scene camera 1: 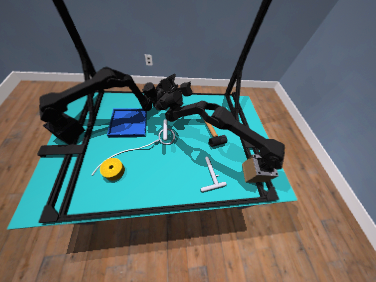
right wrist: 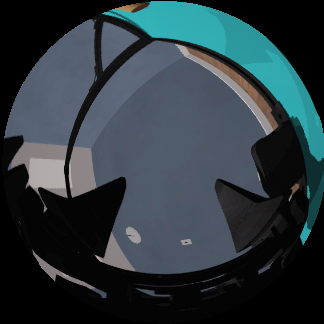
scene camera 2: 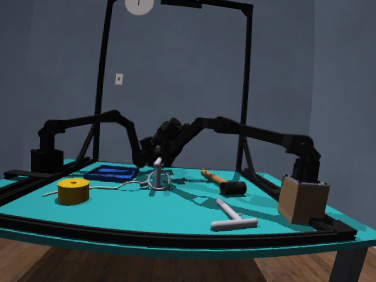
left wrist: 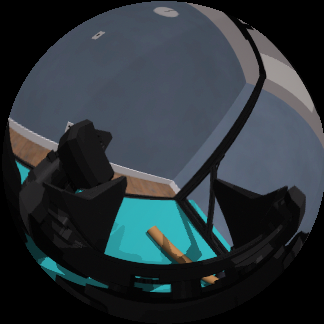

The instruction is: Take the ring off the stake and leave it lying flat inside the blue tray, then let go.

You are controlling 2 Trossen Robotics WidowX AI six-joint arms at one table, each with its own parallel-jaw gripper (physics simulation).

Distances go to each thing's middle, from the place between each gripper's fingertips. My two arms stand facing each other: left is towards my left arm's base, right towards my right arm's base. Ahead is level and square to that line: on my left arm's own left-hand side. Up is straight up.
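The blue tray (scene camera 1: 124, 122) is 0.27 m to the right of my left hand, 0.21 m ahead of it and 0.17 m below it. The yellow spool (scene camera 2: 70, 191) is 0.22 m to the right of that same left hand, 0.49 m ahead of it and 0.16 m below it.
As for the blue tray and my right hand, the hand is 0.18 m to the left of the tray, 0.33 m short of it and 0.12 m above it. The yellow spool, counted from my right hand, sits 0.13 m to the right, 0.61 m ahead and 0.1 m below.
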